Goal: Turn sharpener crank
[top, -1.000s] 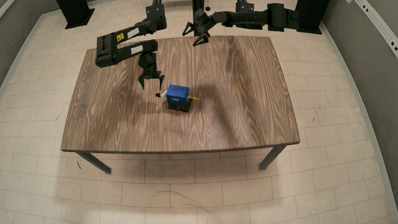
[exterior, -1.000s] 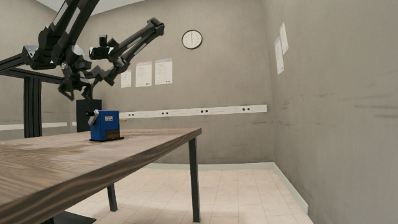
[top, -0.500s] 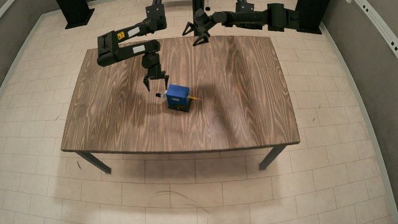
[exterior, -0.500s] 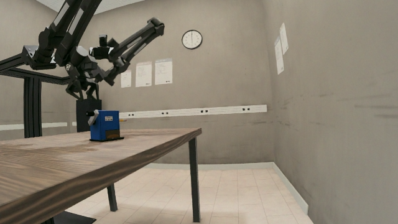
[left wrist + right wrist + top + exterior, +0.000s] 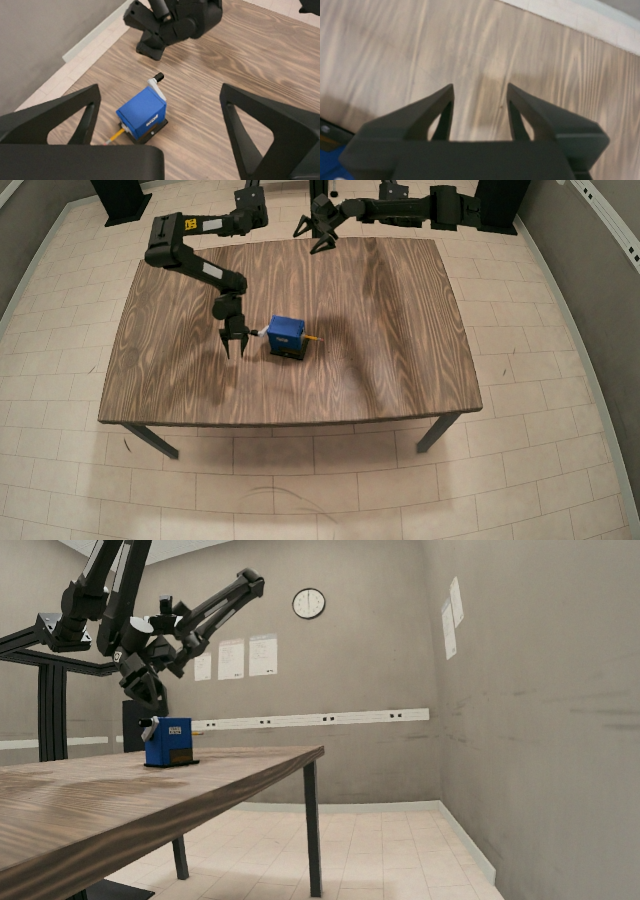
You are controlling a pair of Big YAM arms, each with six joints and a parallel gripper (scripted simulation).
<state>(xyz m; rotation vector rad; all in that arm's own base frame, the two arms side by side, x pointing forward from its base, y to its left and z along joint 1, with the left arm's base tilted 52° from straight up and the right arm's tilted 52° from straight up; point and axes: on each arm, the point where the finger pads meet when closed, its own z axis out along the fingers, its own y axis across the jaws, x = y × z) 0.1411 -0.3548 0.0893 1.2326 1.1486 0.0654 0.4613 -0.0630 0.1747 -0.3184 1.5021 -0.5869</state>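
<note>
Right now the crank is 110 mm behind my right hand, 70 mm to the left of it and 30 mm below it.
</note>
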